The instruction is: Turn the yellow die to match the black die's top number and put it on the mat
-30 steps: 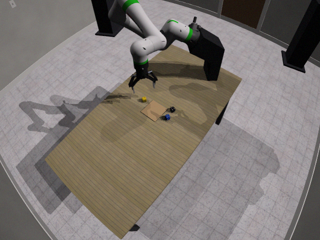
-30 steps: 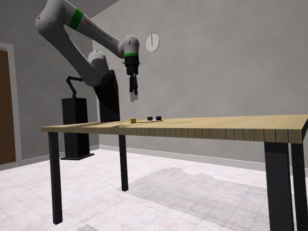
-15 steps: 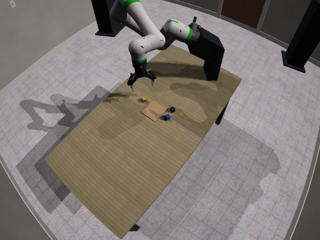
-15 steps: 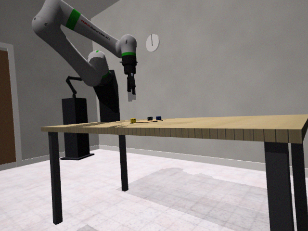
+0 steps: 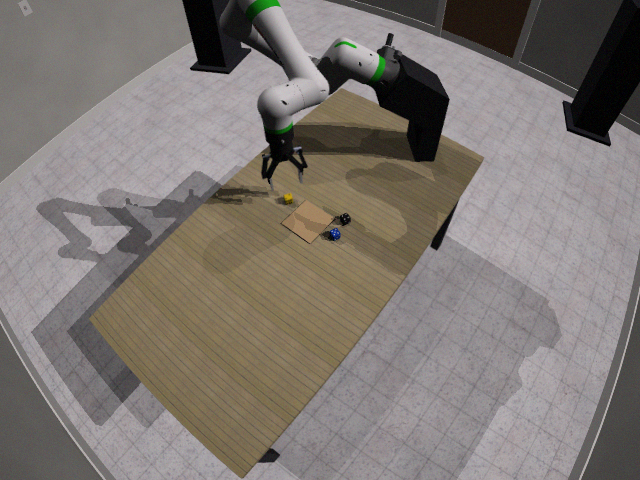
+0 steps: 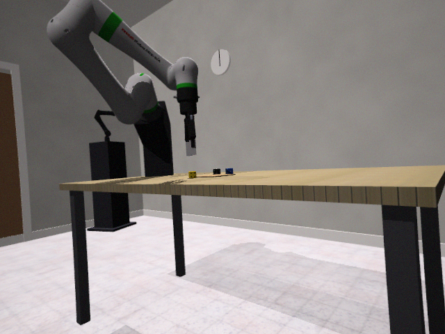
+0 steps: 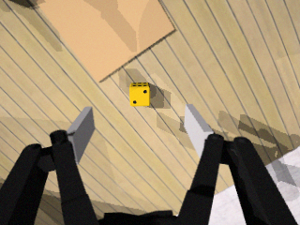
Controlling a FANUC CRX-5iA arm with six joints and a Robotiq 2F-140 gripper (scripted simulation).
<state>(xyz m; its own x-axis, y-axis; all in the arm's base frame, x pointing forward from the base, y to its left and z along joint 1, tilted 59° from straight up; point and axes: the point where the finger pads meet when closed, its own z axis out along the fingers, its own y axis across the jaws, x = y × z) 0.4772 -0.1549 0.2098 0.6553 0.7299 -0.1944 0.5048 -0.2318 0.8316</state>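
Right now my hand is 11 cm above the yellow die. From my hand the other things lie so: tan mat: 12 cm below, 10 cm to the left, 6 cm ahead; black die: 23 cm to the left, 11 cm below, 2 cm ahead; blue die: 22 cm to the left, 11 cm below, 9 cm ahead.
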